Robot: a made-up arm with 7 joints. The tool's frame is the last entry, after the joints. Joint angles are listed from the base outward.
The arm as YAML. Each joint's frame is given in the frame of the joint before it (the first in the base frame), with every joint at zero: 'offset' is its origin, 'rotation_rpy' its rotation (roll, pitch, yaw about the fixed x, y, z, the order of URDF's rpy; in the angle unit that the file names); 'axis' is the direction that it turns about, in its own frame. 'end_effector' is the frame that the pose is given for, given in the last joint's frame.
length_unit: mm
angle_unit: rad
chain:
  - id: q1
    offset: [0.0, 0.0, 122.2]
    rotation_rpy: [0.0, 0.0, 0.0]
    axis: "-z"
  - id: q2
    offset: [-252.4, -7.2, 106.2]
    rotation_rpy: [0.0, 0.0, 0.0]
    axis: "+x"
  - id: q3
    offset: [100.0, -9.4, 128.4]
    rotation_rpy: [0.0, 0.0, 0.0]
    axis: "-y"
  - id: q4
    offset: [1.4, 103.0, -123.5]
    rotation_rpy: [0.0, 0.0, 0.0]
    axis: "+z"
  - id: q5
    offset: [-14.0, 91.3, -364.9]
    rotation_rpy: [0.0, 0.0, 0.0]
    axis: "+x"
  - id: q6
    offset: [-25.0, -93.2, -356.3]
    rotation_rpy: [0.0, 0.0, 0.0]
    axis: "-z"
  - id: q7
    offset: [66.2, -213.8, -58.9]
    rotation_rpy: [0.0, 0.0, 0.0]
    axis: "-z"
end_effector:
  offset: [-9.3, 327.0, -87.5]
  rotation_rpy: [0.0, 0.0, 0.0]
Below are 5 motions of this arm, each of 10 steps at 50 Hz.
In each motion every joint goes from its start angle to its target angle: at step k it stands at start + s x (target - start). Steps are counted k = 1, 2, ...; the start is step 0. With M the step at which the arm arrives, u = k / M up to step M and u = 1 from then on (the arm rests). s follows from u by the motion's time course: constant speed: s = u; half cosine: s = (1 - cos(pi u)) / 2; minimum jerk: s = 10 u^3 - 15 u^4 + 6 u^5.
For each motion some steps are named. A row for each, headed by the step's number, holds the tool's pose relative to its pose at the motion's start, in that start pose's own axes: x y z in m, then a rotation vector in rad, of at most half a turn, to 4 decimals.
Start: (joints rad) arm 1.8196 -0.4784 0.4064 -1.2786 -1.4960 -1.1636 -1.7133
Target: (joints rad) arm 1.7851 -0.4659 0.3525 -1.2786 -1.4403 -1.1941 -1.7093
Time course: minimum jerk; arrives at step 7
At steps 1, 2, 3, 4, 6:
1: -0.0003 -0.0006 -0.0007 -0.0007 0.0003 0.0014
2: -0.0021 -0.0039 -0.0043 -0.0044 0.0019 0.0089
3: -0.0053 -0.0099 -0.0110 -0.0112 0.0048 0.0227
4: -0.0090 -0.0171 -0.0188 -0.0191 0.0084 0.0390
6: -0.0139 -0.0266 -0.0288 -0.0293 0.0130 0.0604

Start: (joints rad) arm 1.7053 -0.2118 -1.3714 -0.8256 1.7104 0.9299 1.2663
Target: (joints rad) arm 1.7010 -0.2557 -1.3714 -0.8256 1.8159 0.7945 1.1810
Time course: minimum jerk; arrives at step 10
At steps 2, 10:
2: -0.0077 0.0016 -0.0024 -0.0014 0.0060 0.0137
10: -0.1356 0.0188 -0.0326 -0.0137 0.1046 0.2385

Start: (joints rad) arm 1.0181 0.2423 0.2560 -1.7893 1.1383 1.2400 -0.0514
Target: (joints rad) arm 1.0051 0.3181 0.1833 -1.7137 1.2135 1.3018 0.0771
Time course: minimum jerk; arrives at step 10
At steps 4, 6, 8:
4: 0.0149 -0.0251 0.0101 -0.0277 0.0052 -0.0686
6: 0.0309 -0.0559 0.0225 -0.0606 0.0097 -0.1489
8: 0.0415 -0.0791 0.0319 -0.0845 0.0119 -0.2068

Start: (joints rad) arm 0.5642 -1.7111 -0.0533 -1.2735 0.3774 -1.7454 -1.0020
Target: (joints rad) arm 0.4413 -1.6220 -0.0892 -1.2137 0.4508 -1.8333 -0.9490
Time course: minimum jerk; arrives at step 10
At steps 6, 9, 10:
6: 0.0759 -0.0758 -0.0425 -0.0973 -0.0936 0.0410
9: 0.1114 -0.1113 -0.0572 -0.1426 -0.1355 0.0610
10: 0.1124 -0.1123 -0.0575 -0.1439 -0.1367 0.0616

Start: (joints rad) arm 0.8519 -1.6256 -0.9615 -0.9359 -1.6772 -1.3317 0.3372
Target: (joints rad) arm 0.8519 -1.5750 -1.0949 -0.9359 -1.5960 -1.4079 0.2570
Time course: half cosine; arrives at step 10
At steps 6, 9, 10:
6: -0.0394 0.0186 -0.0379 -0.0320 -0.0109 0.1660
9: -0.0596 0.0243 -0.0573 -0.0478 -0.0142 0.2472
10: -0.0611 0.0246 -0.0588 -0.0490 -0.0144 0.2534

